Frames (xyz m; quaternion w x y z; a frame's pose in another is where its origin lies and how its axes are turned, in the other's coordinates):
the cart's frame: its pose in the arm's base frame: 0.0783 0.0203 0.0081 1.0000 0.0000 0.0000 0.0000
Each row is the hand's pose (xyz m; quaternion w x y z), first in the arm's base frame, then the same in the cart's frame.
Working: the arm's base frame: its pose in the cart's frame: -0.0783 -0.0203 -0.0081 1.0000 0.0000 0.0000 0.0000

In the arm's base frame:
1: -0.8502 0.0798 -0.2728 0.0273 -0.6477 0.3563 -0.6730
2: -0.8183 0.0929 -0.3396 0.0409 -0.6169 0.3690 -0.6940
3: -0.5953 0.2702 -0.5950 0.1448 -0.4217 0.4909 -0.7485
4: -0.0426 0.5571 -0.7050 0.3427 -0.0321 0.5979 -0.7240
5: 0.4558 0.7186 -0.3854 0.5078 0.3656 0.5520 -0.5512
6: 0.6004 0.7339 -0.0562 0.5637 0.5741 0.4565 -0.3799
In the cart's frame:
1: -0.9285 0.0595 -0.2809 0.0273 -0.6477 0.3563 -0.6730
2: -0.8966 0.0726 -0.3477 0.0409 -0.6169 0.3690 -0.6940
3: -0.6736 0.2499 -0.6031 0.1448 -0.4217 0.4909 -0.7485
4: -0.1209 0.5368 -0.7131 0.3427 -0.0321 0.5979 -0.7240
5: 0.3775 0.6983 -0.3935 0.5078 0.3656 0.5520 -0.5512
6: 0.5221 0.7136 -0.0643 0.5637 0.5741 0.4565 -0.3799

